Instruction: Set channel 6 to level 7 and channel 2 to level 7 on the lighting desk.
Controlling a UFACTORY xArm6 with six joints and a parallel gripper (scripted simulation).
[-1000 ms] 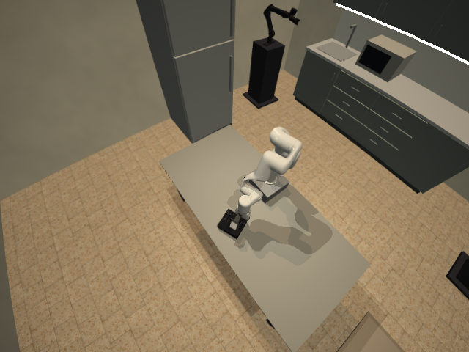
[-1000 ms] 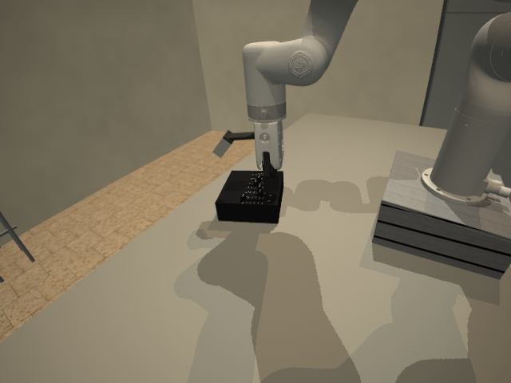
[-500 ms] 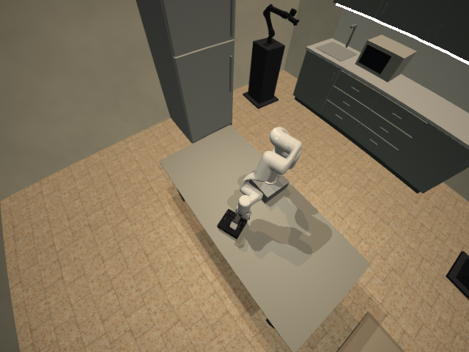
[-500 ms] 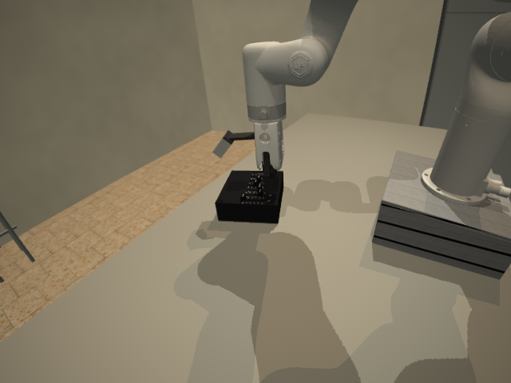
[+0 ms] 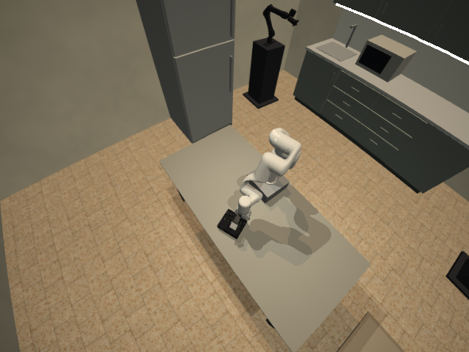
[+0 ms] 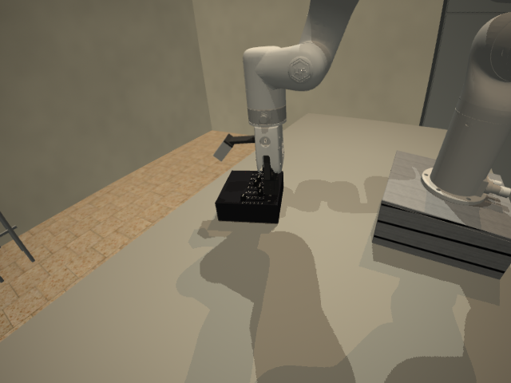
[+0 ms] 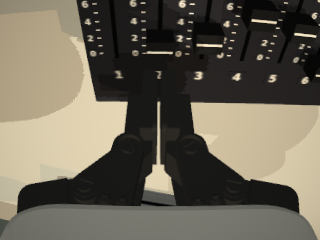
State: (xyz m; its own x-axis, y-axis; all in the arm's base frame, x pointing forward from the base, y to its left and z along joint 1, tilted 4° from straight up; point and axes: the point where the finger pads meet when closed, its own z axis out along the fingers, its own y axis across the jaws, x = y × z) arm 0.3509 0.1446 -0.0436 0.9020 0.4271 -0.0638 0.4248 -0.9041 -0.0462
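My gripper is now 2 cm short of the channel 2 fader cap, 2 cm above it and 1 cm to the right of it. From my hand the other things lie so: channel 6 fader cap: 7 cm to the right, 5 cm ahead, 2 cm below; channel 1 fader cap: 5 cm to the left, 5 cm ahead, 2 cm below.
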